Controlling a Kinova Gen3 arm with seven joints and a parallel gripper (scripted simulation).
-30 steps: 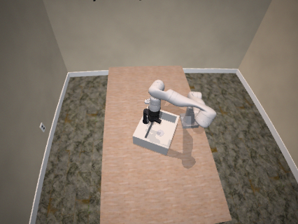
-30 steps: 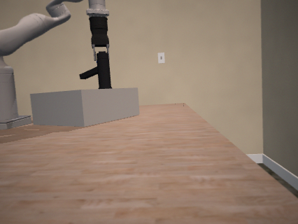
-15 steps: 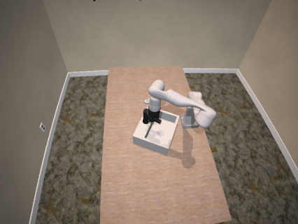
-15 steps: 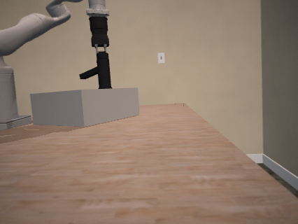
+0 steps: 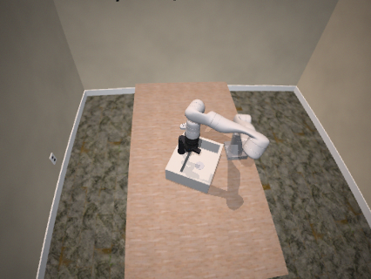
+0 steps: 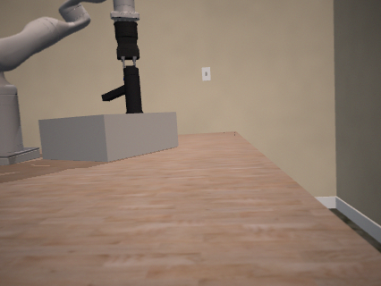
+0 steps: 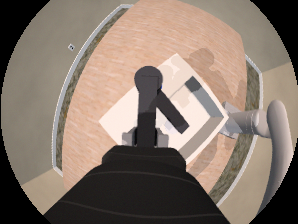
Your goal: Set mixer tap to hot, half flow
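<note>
My gripper is now 3 cm to the left of the lever and 1 cm short of it. From my hand the other things lie so: white sink block: 23 cm below, 8 cm behind, 3 cm to the right; then black mixer tap: 6 cm to the right, 4 cm below, 1 cm ahead.
</note>
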